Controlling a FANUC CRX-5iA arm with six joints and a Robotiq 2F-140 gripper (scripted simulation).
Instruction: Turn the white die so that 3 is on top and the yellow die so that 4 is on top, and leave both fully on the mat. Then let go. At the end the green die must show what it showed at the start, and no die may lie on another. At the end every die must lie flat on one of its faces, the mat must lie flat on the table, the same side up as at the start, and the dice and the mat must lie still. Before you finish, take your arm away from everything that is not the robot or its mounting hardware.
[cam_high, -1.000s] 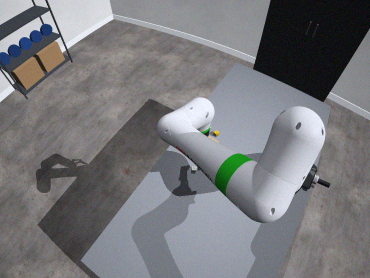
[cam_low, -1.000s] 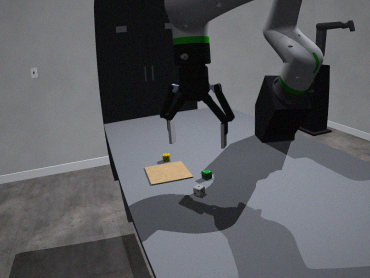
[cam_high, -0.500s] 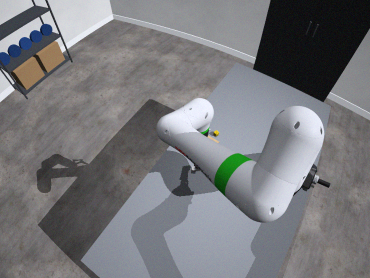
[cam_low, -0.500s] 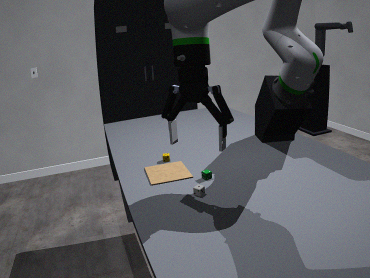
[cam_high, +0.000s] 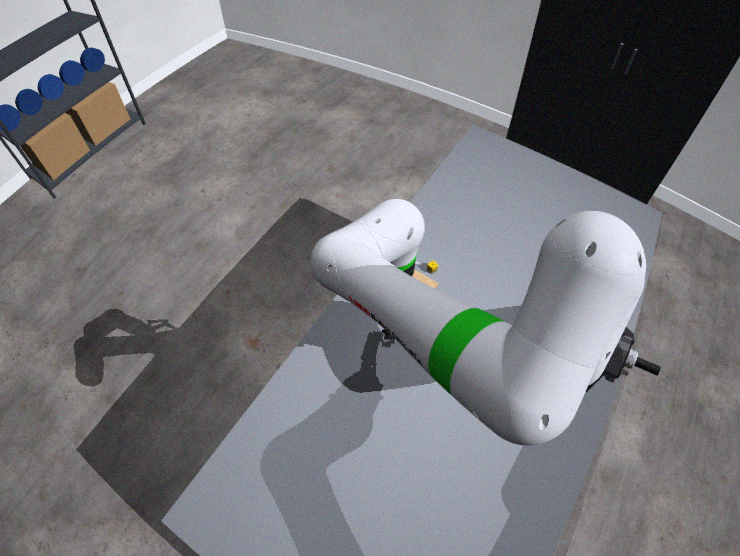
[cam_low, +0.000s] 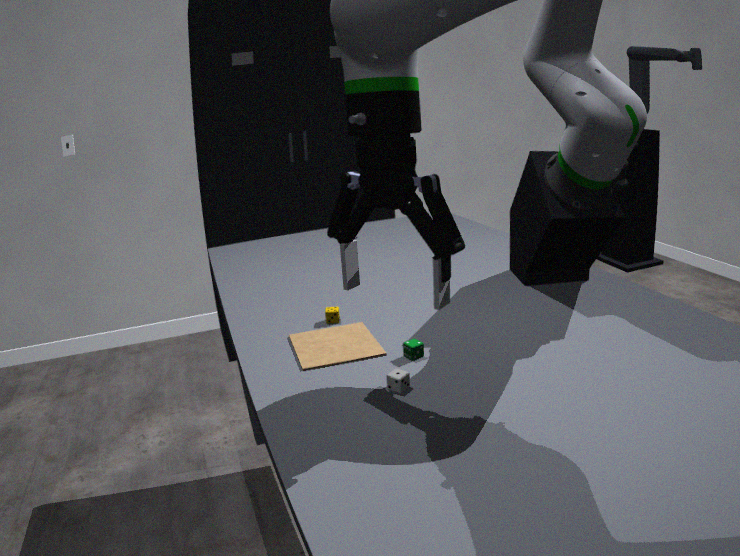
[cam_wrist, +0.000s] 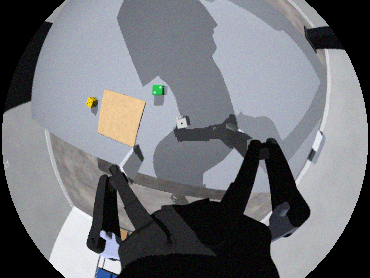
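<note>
The white die is 140 mm below my hand. From my hand the other things lie so: tan mat: 180 mm to the right, 150 mm below, 50 mm ahead; green die: 140 mm below, 80 mm to the right, 60 mm behind; yellow die: 280 mm to the right, 140 mm below, 30 mm ahead.
</note>
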